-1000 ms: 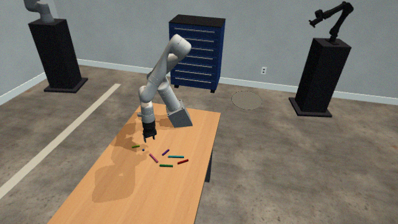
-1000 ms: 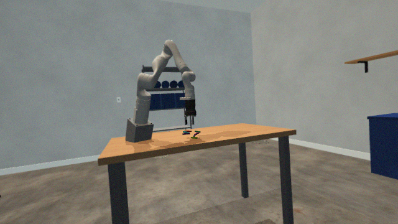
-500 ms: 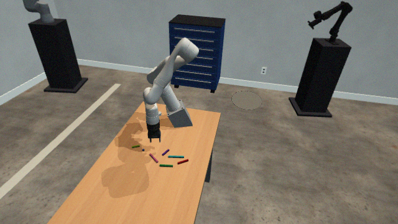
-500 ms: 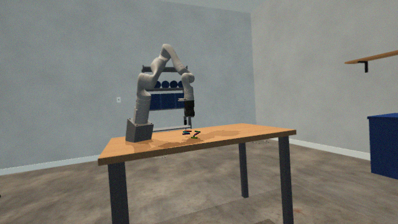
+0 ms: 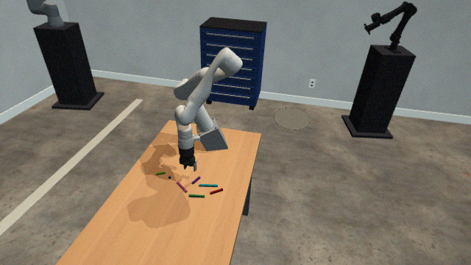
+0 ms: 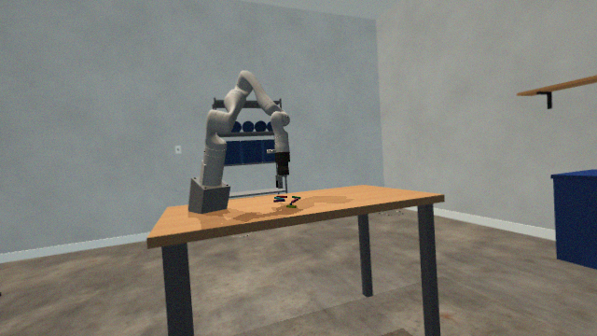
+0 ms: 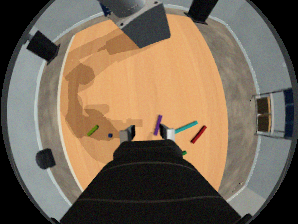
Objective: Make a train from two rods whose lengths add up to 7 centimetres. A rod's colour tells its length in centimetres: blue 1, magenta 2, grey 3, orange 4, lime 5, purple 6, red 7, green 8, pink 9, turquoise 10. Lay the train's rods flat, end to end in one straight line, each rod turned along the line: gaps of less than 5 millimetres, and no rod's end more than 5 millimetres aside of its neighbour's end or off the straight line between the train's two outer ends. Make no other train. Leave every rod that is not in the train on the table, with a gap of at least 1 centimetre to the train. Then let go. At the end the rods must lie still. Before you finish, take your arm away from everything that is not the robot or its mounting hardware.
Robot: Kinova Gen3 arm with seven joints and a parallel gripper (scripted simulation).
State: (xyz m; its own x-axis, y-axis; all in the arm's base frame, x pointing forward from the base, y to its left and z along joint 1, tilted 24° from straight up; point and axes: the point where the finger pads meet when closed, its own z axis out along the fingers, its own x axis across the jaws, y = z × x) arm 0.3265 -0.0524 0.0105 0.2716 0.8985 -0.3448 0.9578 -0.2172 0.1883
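Right now the purple rod is 90 mm below my hand, 30 mm to the left of it and 10 mm ahead of it. Round my hand: turquoise rod (100 mm to the left, 90 mm below, 40 mm ahead); pink rod (90 mm below, 60 mm ahead, 40 mm to the right); blue rod (120 mm to the right, 90 mm below).
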